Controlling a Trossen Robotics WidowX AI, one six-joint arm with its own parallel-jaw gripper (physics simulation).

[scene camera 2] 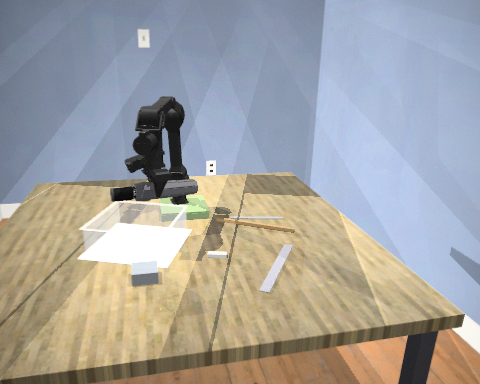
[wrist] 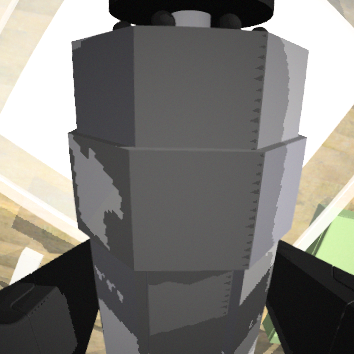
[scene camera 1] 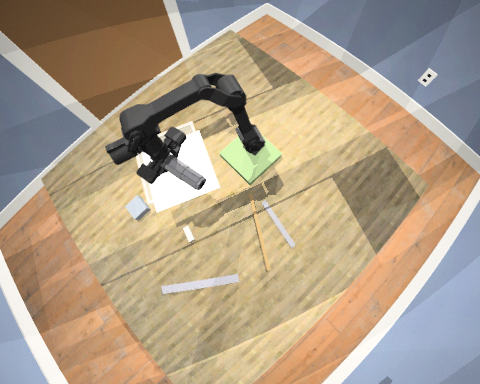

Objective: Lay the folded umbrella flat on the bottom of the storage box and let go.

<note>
My gripper carries a folded umbrella, clear of everything else. On the table rests a storage box.
My gripper also shows in scene camera 2 and in the wrist view.
</note>
